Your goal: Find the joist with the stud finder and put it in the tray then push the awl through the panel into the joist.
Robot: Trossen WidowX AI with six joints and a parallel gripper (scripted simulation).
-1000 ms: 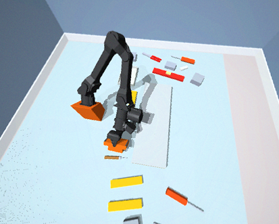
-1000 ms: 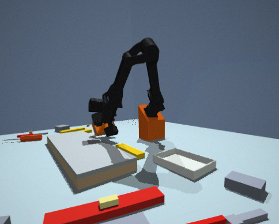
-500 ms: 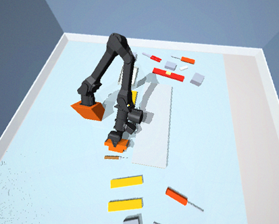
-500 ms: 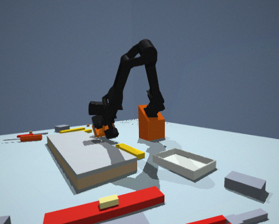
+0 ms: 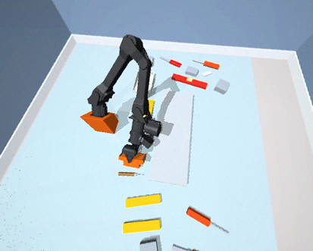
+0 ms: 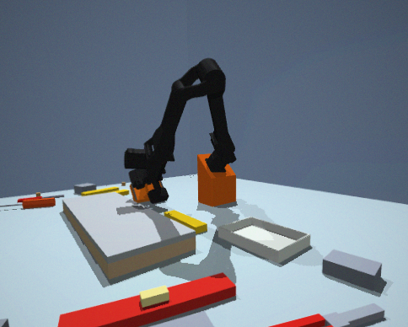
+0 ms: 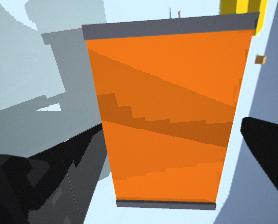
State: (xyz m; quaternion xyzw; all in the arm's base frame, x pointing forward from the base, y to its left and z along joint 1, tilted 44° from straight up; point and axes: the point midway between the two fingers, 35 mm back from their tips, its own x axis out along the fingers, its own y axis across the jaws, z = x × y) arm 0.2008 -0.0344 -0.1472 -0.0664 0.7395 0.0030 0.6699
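My gripper tip is 7 cm to the left of the brown-handled awl, 4 cm above it and 2 cm short of it. From my gripper tip the other things lie so: red level: 57 cm to the left, 19 cm ahead, 3 cm below; white tray: 49 cm to the left, 9 cm behind, 3 cm below; orange stud finder: 2 cm to the right, 2 cm below, 2 cm ahead.
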